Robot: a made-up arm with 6 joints.
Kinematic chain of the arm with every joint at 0, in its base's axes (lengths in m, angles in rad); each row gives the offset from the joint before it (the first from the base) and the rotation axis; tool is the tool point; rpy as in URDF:
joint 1: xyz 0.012 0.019 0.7 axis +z
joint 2: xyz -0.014 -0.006 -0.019 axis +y
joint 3: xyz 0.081 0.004 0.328 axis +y
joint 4: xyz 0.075 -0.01 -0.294 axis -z
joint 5: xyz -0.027 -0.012 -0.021 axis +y
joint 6: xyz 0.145 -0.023 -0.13 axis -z
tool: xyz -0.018 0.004 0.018 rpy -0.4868 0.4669 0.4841
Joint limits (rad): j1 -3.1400..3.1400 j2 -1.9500..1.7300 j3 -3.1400..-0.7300 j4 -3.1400..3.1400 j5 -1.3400..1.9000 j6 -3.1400..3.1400
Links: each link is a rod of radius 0.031 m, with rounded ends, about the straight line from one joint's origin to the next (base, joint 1, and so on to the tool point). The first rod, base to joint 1, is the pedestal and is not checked.
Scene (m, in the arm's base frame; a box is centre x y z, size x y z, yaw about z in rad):
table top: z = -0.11
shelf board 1: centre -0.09 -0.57 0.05 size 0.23 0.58 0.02 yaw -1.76
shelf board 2: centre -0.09 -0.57 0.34 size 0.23 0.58 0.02 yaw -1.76
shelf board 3: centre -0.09 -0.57 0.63 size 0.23 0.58 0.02 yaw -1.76
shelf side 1: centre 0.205 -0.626 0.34 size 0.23 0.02 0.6 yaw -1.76
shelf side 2: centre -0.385 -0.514 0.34 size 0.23 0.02 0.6 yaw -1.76
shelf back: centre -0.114 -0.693 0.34 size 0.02 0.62 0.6 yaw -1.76
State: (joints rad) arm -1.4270 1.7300 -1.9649 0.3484 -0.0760 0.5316
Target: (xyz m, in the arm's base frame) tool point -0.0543 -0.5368 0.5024
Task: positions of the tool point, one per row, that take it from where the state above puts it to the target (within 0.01 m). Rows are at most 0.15 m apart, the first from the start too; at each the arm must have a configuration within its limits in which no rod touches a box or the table.
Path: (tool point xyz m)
1: 0.0401 -0.4962 0.1736
2: 0.0508 -0.4397 0.1734
3: 0.0538 -0.3809 0.1841
4: 0.0241 -0.3940 0.2842
5: -0.0030 -0.3813 0.3926
6: -0.0178 -0.3466 0.5024
7: -0.0309 -0.4411 0.4854
8: -0.0543 -0.5368 0.5024

